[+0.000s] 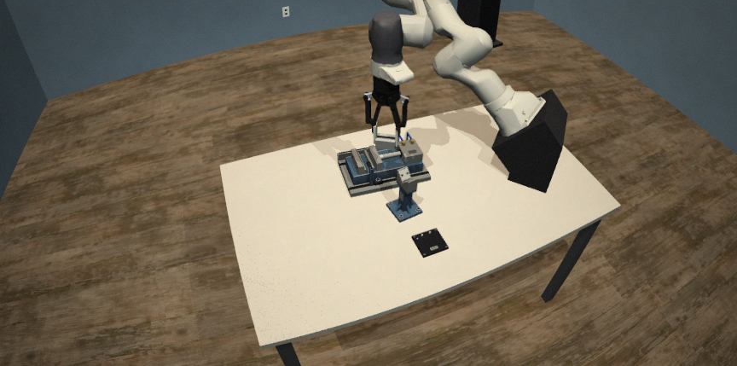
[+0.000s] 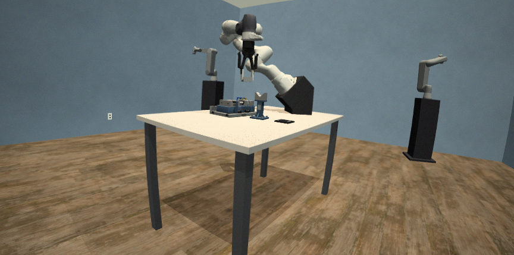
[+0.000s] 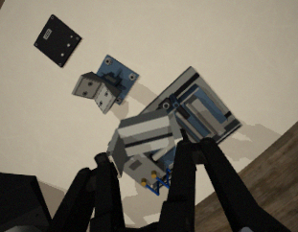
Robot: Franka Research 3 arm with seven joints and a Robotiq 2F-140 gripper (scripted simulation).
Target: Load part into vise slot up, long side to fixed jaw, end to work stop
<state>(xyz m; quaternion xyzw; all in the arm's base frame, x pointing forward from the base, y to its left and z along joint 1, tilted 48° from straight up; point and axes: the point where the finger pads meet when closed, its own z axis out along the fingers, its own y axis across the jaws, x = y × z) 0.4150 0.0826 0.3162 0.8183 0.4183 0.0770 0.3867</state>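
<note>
Now: the vise 70 mm behind my hand, 90 mm to the right of it and 220 mm below it. Round my hand: part: 20 mm below; black infeed plate: 10 mm ahead, 260 mm to the left, 260 mm below; air cylinder: 160 mm behind, 60 mm to the right, 180 mm below.
</note>
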